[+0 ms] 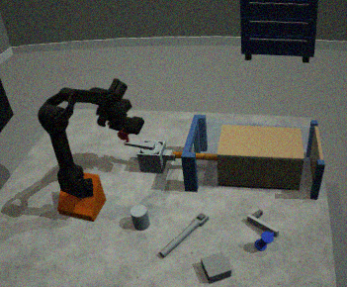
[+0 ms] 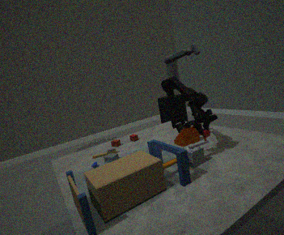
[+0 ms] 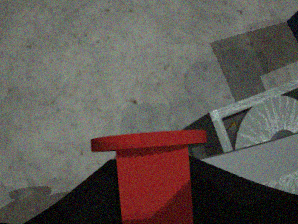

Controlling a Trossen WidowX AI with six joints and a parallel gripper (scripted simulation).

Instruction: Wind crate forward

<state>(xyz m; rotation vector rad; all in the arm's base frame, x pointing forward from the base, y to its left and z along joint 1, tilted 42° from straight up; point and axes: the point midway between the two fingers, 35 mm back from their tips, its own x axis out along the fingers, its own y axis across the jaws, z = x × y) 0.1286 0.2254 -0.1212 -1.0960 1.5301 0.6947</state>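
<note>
The winch handle with red knob lies 3 cm ahead of my gripper tip, 2 cm to the right of it and 3 cm below it. Also, from my gripper tip: red handle: 1 cm behind, 2 cm to the right; then grey block: 34 cm ahead, 53 cm to the right, 12 cm below; then grey winch: 7 cm ahead, 5 cm to the right, 10 cm below.
</note>
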